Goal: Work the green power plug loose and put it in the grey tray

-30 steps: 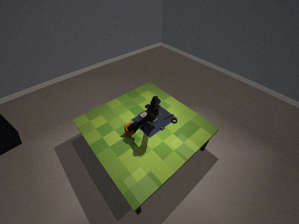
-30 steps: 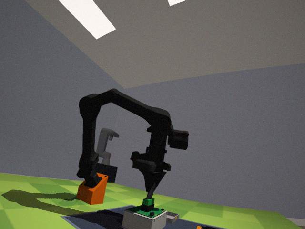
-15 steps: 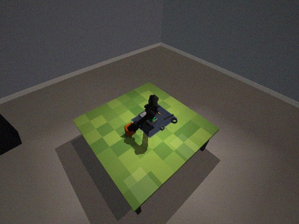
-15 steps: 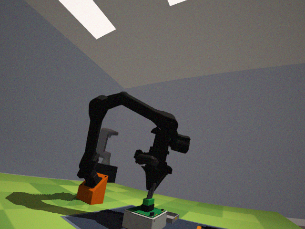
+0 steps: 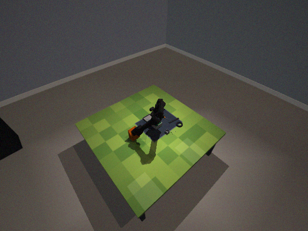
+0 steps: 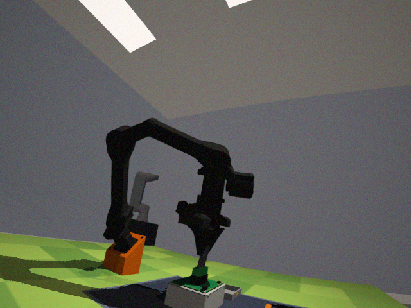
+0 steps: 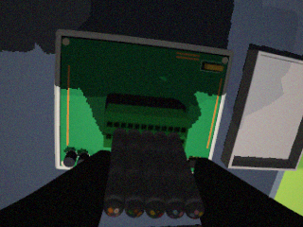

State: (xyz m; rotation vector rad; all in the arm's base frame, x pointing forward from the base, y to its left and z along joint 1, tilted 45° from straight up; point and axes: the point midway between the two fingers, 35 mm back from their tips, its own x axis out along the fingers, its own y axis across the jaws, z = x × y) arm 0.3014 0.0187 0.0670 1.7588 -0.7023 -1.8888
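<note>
My gripper tip is now 40 mm above the green power plug. Also, from my gripper tip: dark mat 120 mm below, 50 mm ahead; then dark bar 210 mm ahead, 120 mm below, 110 mm to the right.
</note>
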